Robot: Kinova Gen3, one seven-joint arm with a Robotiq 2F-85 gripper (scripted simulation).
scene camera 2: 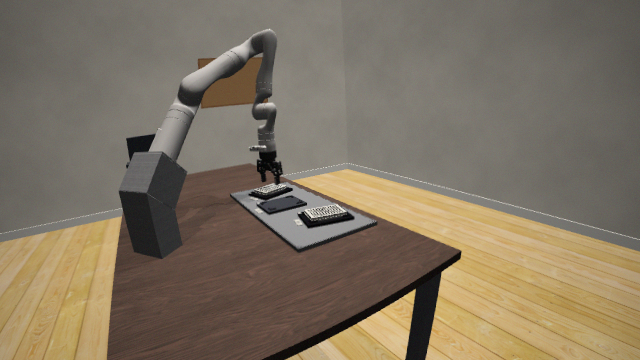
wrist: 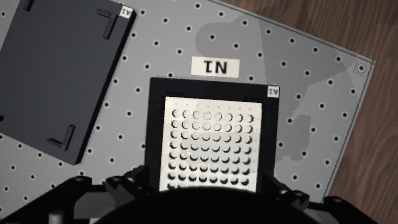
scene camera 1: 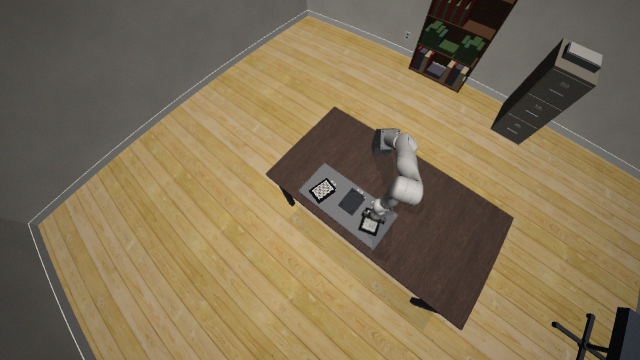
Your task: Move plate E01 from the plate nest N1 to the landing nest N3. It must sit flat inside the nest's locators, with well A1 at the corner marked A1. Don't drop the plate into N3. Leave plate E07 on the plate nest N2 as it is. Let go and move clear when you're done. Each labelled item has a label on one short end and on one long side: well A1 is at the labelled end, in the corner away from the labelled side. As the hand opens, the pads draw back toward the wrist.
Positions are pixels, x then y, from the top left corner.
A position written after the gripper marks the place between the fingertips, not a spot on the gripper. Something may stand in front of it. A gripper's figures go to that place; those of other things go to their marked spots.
The gripper (wrist: 205, 183) is 0.17 m from the lens. A plate (wrist: 190, 118) is 0.18 m from the lens. A landing nest (wrist: 63, 66) is 0.24 m from the lens. The marked spots on the landing nest and the plate are 0.14 m apart.
